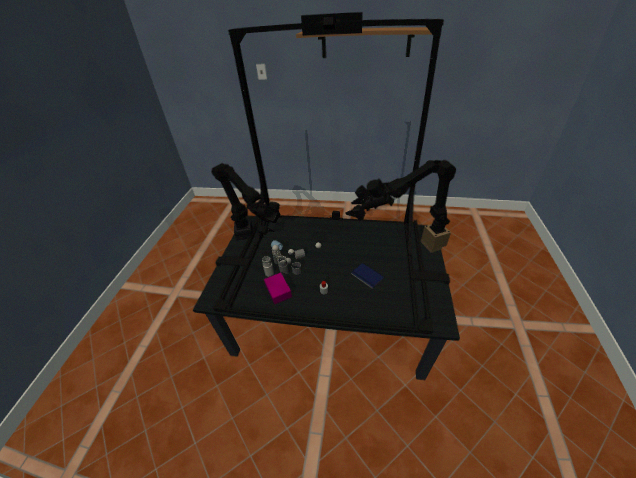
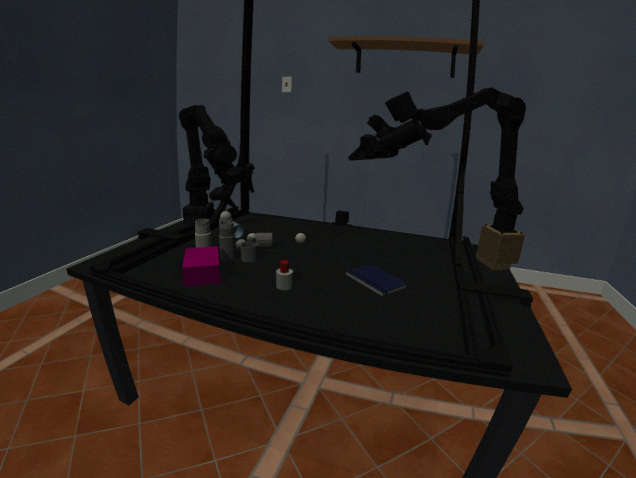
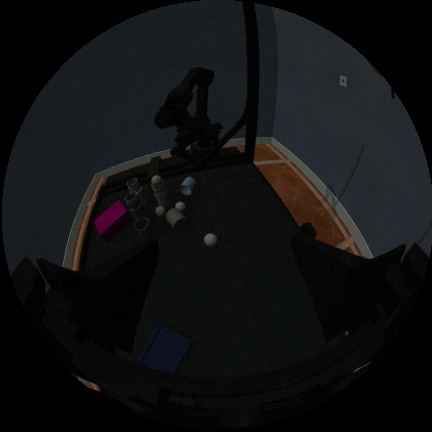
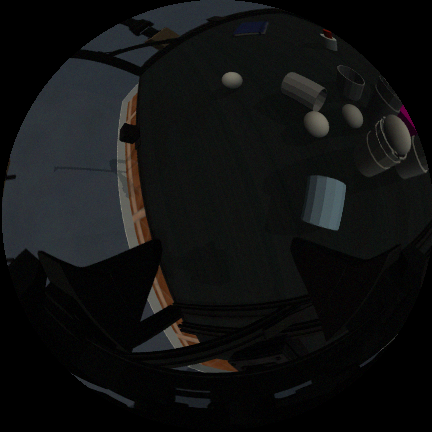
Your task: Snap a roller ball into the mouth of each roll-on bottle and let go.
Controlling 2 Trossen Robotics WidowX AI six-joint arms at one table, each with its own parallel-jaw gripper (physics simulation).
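Places are measured from the left arm's base along level axes (x back, y left, z down), in centimetres.
Pixels of known places: left gripper, fingertip midpoint: [image 1: 348, 208] [image 2: 356, 158] [image 3: 226, 243]; right gripper, fingertip midpoint: [image 1: 277, 224] [image 2: 244, 200] [image 3: 207, 160] [image 4: 228, 246]; left arm's base at its link origin: [image 1: 437, 229] [image 2: 503, 229] [image 4: 154, 34]; right arm's base at its link origin: [image 1: 242, 225] [image 2: 198, 205] [image 3: 203, 144].
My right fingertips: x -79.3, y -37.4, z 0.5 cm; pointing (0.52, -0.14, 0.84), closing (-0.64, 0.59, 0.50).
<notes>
Ahead of a thing's pixels: the offset from my right fingertips to its top centre.
Three grey roll-on bottles stand at the left of the table. One bottle @(dy +17.2, dx -5.1, dz +2.0 cm) [image 1: 276, 255] [image 2: 226, 245] [image 3: 160, 196] [image 4: 371, 155] has a pale ball @(dy +17.2, dx -5.1, dz -0.5 cm) [image 2: 225, 215] [image 3: 156, 180] [image 4: 397, 134] at its mouth; how deep it sits is unclear. The other two bottles, one at the far left [image 1: 267, 268] [image 2: 203, 237] and one beside it @(dy +26.9, dx -3.8, dz +0.3 cm) [image 1: 283, 267] [image 3: 134, 206], have open mouths. Loose balls lie nearby: one @(dy +14.9, dx +3.0, dz +7.5 cm) [image 2: 251, 236] [image 4: 316, 124], another [image 2: 241, 244] [image 4: 352, 115], and a third @(dy +15.4, dx +18.7, dz +7.5 cm) [image 1: 318, 245] [image 2: 300, 237] [image 3: 210, 240] [image 4: 232, 80] farther off. My left gripper [image 2: 351, 157] [image 3: 226, 243] is open, empty, high above the table. My right gripper [image 2: 244, 199] [image 4: 228, 246] is open, empty, behind the bottles.
A grey cup @(dy +18.7, dx +6.8, dz +6.3 cm) [image 1: 299, 253] [image 4: 302, 90] and light-blue cup @(dy +7.3, dx -3.4, dz +6.3 cm) [image 3: 188, 186] [image 4: 325, 202] lie sideways; another grey cup @(dy +28.2, dx +2.5, dz +6.5 cm) [image 1: 296, 268] [image 2: 248, 251] stands upright. A magenta box @(dy +37.4, dx -9.5, dz +6.0 cm) [image 1: 277, 287] [image 2: 201, 266], red-topped bottle @(dy +45.3, dx +11.5, dz +4.6 cm) [image 1: 323, 288] [image 2: 284, 278] and blue book @(dy +44.4, dx +34.8, dz +9.8 cm) [image 1: 367, 276] [image 2: 375, 278] are nearer the front.
</notes>
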